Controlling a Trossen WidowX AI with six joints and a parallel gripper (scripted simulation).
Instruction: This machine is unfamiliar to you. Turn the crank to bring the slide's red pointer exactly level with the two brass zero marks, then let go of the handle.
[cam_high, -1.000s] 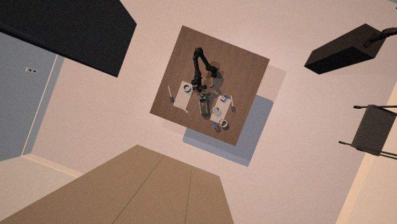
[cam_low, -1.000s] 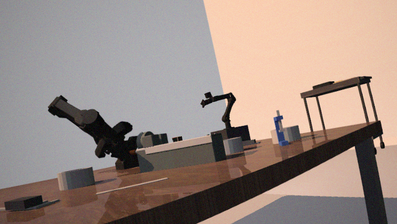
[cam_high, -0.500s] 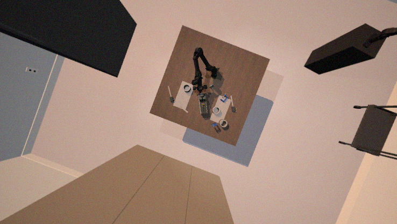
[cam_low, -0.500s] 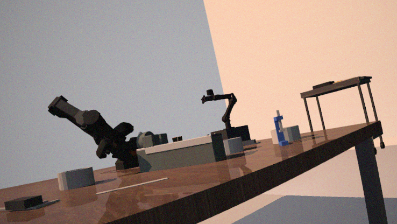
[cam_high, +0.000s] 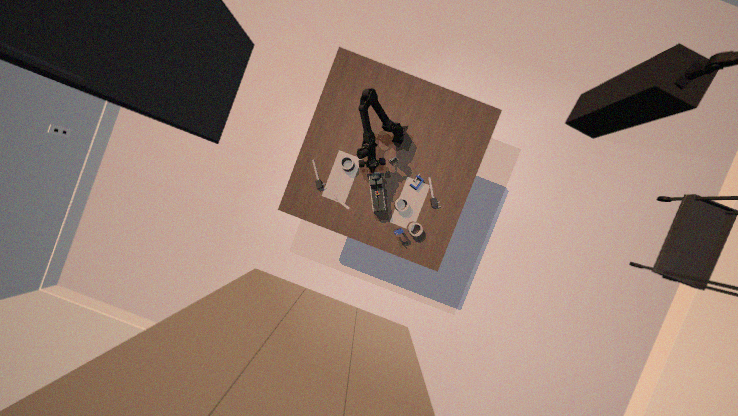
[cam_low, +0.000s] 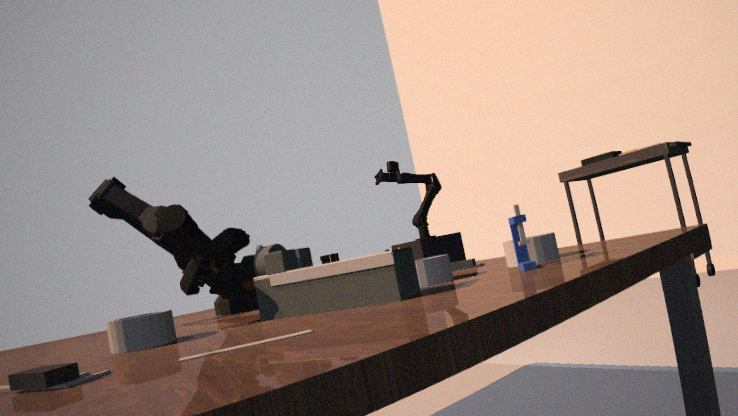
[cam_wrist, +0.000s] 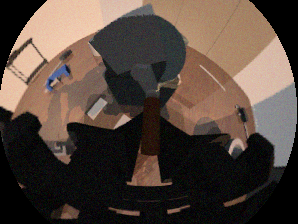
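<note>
The crank handle lies 1 cm behind my gripper tip, 1 cm to the right of it and 3 cm above it. Round my gripper tip: red pointer: 11 cm ahead, 10 cm to the left, 5 cm above; then thin white rod: 31 cm ahead, 10 cm to the right, 3 cm below.
</note>
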